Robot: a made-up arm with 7 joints.
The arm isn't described. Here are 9 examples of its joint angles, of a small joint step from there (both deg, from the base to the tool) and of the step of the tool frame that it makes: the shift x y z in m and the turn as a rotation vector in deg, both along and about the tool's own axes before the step.
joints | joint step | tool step
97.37 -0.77 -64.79 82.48 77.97 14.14 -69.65 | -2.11 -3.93 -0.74 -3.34 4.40 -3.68 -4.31 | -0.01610 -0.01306 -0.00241 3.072 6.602 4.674
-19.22 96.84 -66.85 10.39 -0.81 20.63 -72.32 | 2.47 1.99 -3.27 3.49 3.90 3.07 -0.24 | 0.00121 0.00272 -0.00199 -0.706 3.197 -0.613
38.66 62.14 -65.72 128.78 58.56 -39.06 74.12 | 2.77 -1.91 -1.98 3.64 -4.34 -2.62 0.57 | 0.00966 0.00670 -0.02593 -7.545 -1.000 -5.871
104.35 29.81 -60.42 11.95 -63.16 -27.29 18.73 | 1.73 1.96 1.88 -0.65 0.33 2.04 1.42 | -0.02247 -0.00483 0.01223 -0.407 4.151 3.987
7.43 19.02 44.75 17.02 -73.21 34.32 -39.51 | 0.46 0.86 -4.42 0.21 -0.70 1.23 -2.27 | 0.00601 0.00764 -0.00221 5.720 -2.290 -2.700
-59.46 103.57 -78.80 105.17 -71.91 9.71 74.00 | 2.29 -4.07 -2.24 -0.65 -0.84 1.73 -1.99 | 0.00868 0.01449 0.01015 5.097 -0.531 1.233
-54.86 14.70 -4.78 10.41 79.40 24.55 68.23 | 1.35 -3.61 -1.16 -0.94 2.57 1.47 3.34 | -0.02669 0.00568 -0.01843 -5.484 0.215 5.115
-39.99 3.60 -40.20 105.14 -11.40 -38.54 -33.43 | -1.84 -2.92 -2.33 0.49 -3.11 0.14 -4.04 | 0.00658 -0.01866 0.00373 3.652 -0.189 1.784
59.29 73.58 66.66 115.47 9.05 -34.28 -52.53 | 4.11 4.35 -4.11 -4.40 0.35 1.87 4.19 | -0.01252 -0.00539 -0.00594 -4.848 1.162 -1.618
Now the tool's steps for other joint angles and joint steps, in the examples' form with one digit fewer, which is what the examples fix.
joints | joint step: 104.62 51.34 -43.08 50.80 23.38 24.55 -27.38 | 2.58 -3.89 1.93 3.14 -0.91 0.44 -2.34
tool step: 0.0448 -0.0053 0.0167 0.34 -4.89 5.20
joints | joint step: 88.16 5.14 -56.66 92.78 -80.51 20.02 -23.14 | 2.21 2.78 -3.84 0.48 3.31 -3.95 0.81
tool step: 0.0065 -0.0024 0.0088 -2.25 -7.02 2.64
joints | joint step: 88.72 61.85 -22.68 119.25 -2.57 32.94 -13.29 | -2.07 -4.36 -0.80 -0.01 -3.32 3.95 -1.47
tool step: 0.0047 -0.0147 0.0040 0.40 3.46 0.63
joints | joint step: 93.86 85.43 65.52 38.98 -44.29 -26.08 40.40 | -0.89 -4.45 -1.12 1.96 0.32 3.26 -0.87
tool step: 0.0029 -0.0291 -0.0124 -2.24 1.38 2.91
